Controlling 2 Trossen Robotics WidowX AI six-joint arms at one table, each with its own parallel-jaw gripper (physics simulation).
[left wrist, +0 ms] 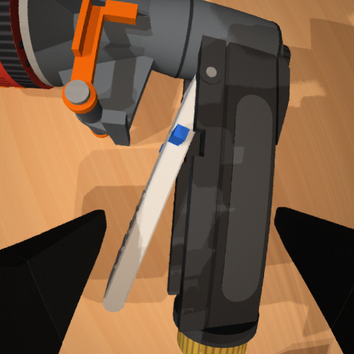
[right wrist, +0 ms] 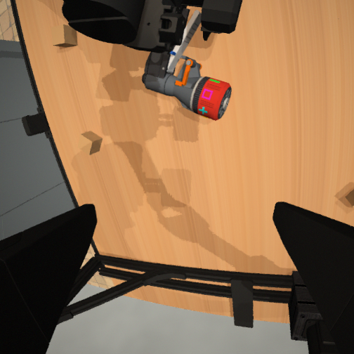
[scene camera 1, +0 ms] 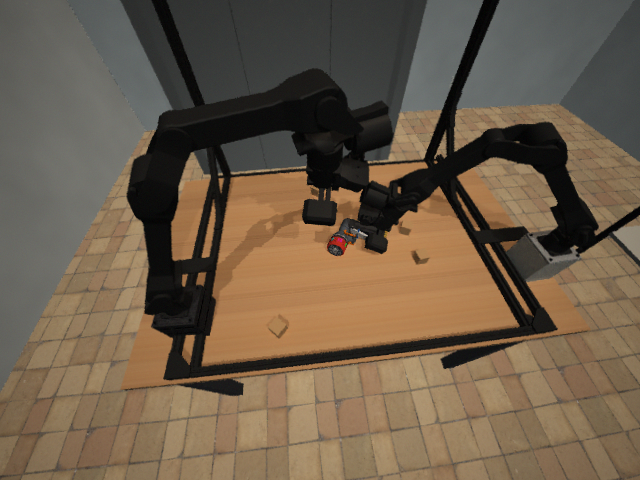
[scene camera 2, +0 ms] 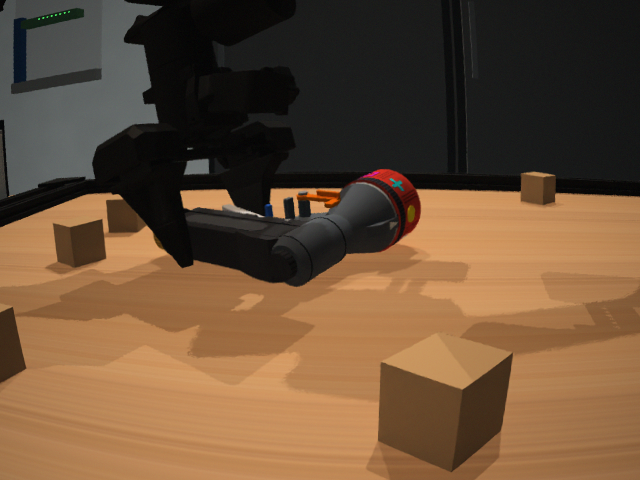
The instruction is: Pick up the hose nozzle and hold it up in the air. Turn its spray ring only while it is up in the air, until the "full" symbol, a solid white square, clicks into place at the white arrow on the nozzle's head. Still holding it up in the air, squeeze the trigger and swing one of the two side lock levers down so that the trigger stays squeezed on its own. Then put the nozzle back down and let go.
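Frame: origin at the left arm's base, x ahead, y left, z up, level; millimetres.
Where they show: left gripper, between the fingertips: (scene camera 1: 368, 236) (scene camera 2: 227, 255); right gripper, between the fingertips: (scene camera 1: 322, 196); left arm's base, origin of its link: (scene camera 1: 553, 245); right arm's base, origin of its link: (scene camera 1: 177, 305).
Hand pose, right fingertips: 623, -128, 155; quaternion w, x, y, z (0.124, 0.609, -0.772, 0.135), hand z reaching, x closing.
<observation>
Things, the pixels of their top centre, and the offset from my right fingertips, as dx, dy, dz. "*": a spot on its surface instead.
- hose nozzle, a spot on its surface: (scene camera 2: 222, 240) * -159, -94, -250
- white arrow, centre of its top: (scene camera 2: 394, 220) -40, -59, -244
The hose nozzle (scene camera 1: 349, 225) (scene camera 2: 222, 240) (left wrist: 247, 200) (right wrist: 172, 86) lies on its side on the table. Its red spray ring (scene camera 1: 338, 242) (scene camera 2: 412, 198) (right wrist: 218, 97) shows a yellow disc near the white arrow (scene camera 2: 393, 225) in scene camera 2; no solid white square is visible. The white trigger (left wrist: 150, 205) (right wrist: 188, 37) stands out from the handle, and an orange lock lever (left wrist: 83, 60) (right wrist: 185, 74) is raised. My left gripper (scene camera 2: 223, 236) (left wrist: 191, 217) is open, its fingers on either side of the trigger and handle, holding nothing. My right gripper (right wrist: 186, 211) is open and empty above the table, away from the nozzle.
Small wooden blocks (scene camera 1: 278, 326) (scene camera 1: 419, 256) (scene camera 2: 445, 403) (scene camera 2: 80, 242) (scene camera 2: 537, 187) (right wrist: 92, 142) are scattered around the nozzle. A black frame (scene camera 1: 361, 352) edges the table. The right arm's gripper hangs close beside the left one in scene camera 1.
</observation>
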